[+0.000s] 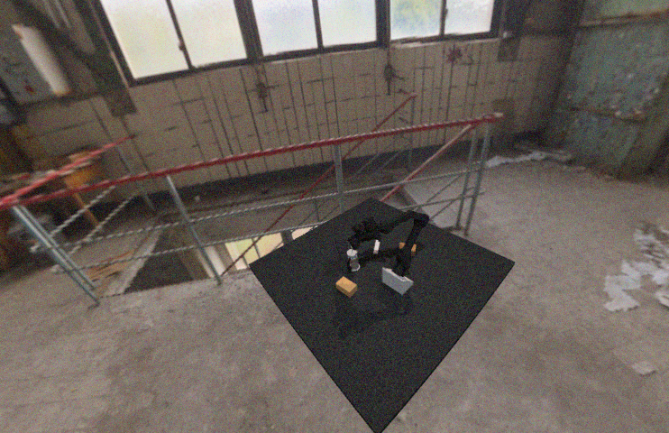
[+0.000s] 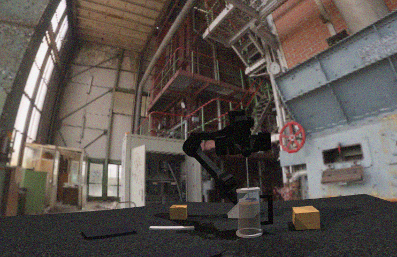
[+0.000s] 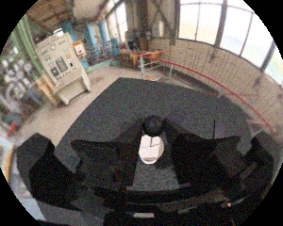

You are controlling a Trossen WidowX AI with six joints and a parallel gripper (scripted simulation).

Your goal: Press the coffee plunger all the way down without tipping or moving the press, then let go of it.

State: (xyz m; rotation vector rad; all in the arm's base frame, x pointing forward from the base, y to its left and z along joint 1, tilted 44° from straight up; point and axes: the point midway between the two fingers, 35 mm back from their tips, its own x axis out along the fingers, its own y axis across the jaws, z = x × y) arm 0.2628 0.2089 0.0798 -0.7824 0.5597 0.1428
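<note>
Right now my gripper tip is 20 mm past the glass coffee press, 10 mm to the right of it and 120 mm above it.
</note>
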